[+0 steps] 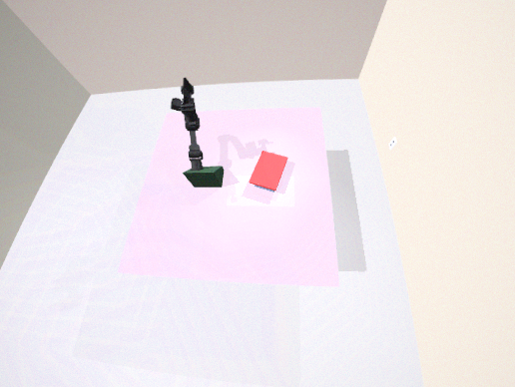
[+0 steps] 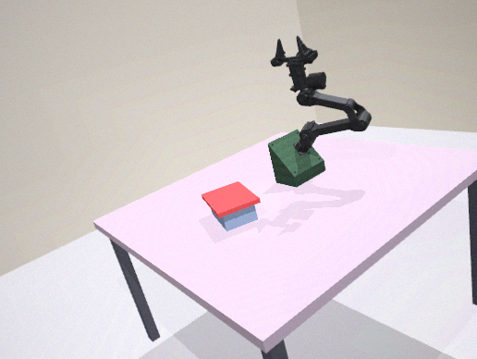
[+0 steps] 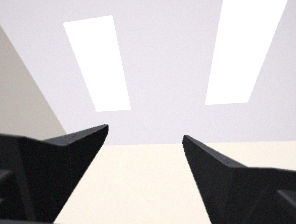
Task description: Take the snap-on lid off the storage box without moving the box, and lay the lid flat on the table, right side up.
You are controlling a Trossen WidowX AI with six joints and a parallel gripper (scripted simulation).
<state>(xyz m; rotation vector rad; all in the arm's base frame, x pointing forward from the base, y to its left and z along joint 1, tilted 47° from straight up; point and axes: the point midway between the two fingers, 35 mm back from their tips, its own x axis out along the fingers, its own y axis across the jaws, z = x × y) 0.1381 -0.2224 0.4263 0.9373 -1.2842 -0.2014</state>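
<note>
The red lid is 54 cm below my gripper tip, 37 cm ahead of it and 8 cm to the right of it. The rest, counted from my gripper tip: light blue storage box: 58 cm below, 37 cm ahead, 8 cm to the right.
</note>
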